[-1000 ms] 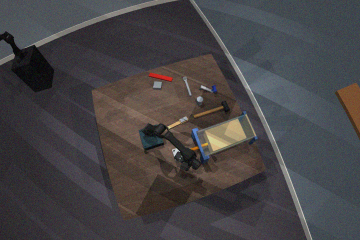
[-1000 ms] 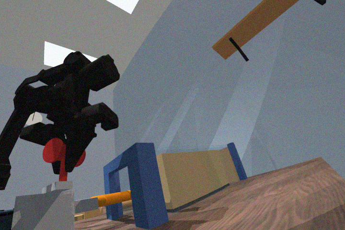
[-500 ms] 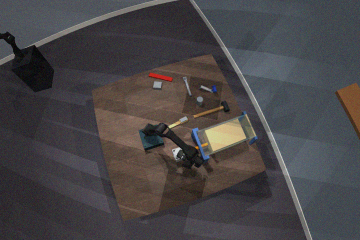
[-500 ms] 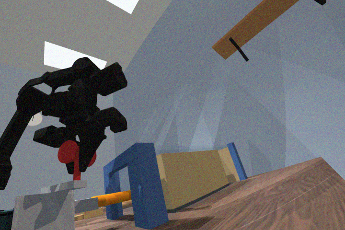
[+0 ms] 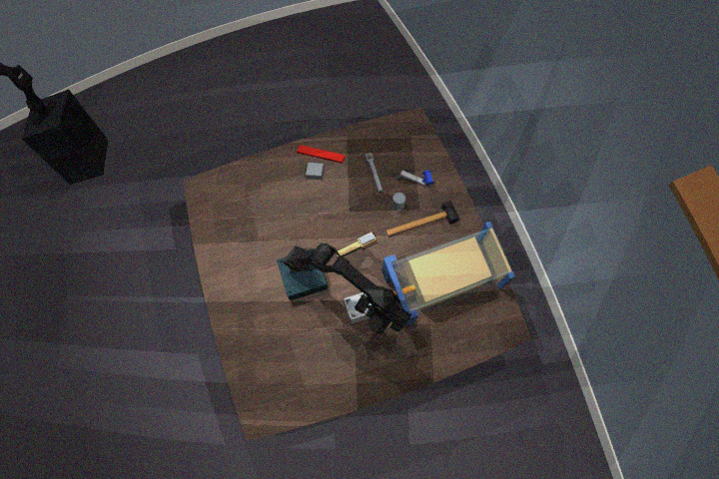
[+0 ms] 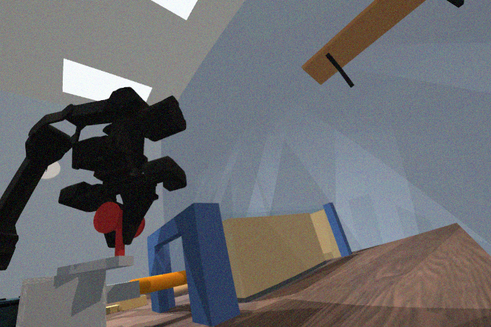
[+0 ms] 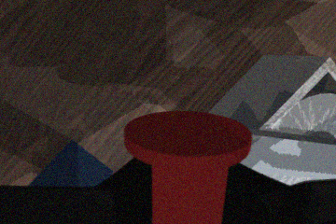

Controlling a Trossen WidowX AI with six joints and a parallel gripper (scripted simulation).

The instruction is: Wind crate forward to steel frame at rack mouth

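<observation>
My gripper tip is now 20 mm past the red-knobbed winch handle, 30 mm to the right of it and 10 mm above it. Round my gripper tip: blue steel frame (90 mm ahead, 100 mm to the left, 10 mm below); then red knob (20 mm above); then grey winch (80 mm behind, 60 mm to the left, 80 mm below).
</observation>
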